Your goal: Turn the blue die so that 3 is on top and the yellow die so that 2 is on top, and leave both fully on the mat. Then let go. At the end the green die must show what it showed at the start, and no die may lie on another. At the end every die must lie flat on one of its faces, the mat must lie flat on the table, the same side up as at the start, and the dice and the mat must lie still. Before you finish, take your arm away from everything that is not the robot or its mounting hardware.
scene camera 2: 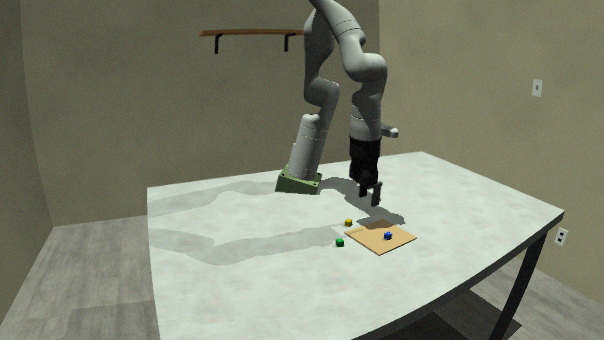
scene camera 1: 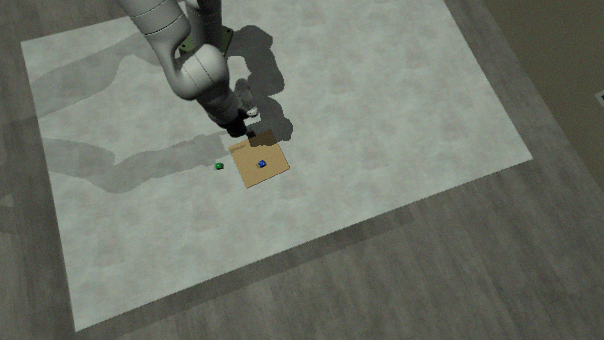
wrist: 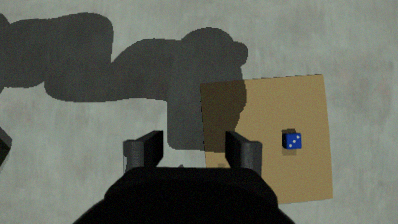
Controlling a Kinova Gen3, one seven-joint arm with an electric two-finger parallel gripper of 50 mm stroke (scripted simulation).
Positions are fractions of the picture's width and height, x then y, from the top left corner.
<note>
In view: my gripper (wrist: 0.49,0.65) and a tan mat (scene camera 1: 0.44,0.43).
The tan mat also shows in scene camera 2 (scene camera 2: 0.62,0.70) and in the wrist view (wrist: 0.66,0.49).
</note>
